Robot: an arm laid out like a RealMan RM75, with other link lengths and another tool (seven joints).
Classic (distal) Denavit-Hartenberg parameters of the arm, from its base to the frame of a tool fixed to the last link. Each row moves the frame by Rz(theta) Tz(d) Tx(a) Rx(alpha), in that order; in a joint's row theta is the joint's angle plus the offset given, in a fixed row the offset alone. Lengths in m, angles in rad.
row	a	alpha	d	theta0
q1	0	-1.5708	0.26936	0
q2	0	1.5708	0	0
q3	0	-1.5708	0.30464	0
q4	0	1.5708	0	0
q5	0	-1.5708	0.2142	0
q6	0	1.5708	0	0
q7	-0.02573	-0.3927	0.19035	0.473
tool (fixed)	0	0	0.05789	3.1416
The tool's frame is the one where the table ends.
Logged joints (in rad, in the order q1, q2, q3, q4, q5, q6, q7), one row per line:
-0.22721, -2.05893, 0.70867, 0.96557, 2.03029, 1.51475, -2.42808
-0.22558, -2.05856, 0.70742, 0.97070, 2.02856, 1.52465, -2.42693
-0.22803, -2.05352, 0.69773, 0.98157, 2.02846, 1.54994, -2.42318
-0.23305, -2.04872, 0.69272, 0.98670, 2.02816, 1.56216, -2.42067
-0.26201, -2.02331, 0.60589, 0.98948, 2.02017, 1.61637, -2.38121
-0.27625, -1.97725, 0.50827, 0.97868, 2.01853, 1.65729, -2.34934
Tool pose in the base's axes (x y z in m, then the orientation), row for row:
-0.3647, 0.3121, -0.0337, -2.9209, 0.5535, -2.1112
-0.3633, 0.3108, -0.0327, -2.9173, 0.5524, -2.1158
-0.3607, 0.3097, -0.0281, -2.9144, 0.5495, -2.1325
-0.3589, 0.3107, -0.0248, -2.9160, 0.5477, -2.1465
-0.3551, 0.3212, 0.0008, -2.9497, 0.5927, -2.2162
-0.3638, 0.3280, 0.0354, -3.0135, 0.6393, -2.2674
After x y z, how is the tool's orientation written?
As angles about the fixed x, y, z axes (roll, pitch, yaw), in radians.
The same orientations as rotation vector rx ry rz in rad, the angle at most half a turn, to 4 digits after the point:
-1.1878, 2.2608, 0.1111
-1.1812, 2.2635, 0.1045
-1.1622, 2.2744, 0.0929
-1.1479, 2.2838, 0.0882
-1.0610, 2.2934, 0.1267
-1.0112, 2.2898, 0.2052

